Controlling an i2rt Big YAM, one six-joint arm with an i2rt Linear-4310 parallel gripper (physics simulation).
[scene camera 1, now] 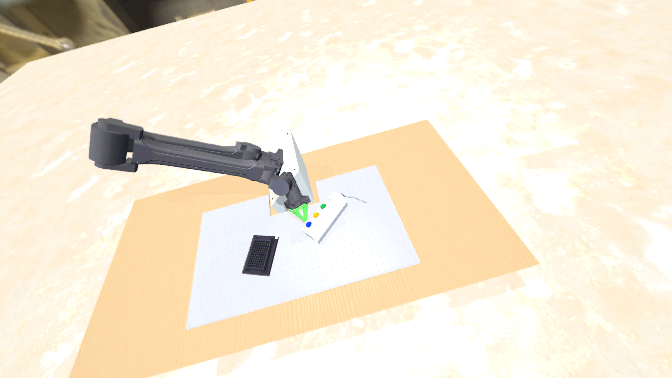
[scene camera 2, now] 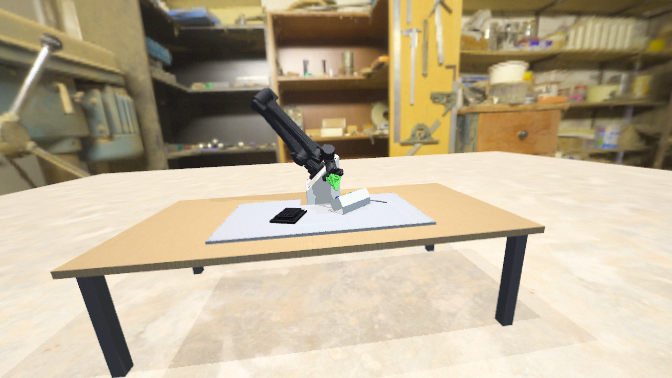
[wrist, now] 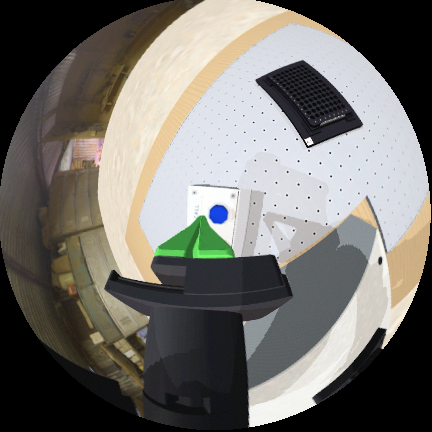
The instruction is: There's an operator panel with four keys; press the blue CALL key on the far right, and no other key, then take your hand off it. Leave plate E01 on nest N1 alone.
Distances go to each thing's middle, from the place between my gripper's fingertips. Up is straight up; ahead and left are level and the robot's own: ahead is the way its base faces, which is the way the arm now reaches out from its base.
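Measured from my hand, the black well plate [wrist: 318,104] is 230 mm to the right of it, 70 mm ahead of it and 80 mm below it.
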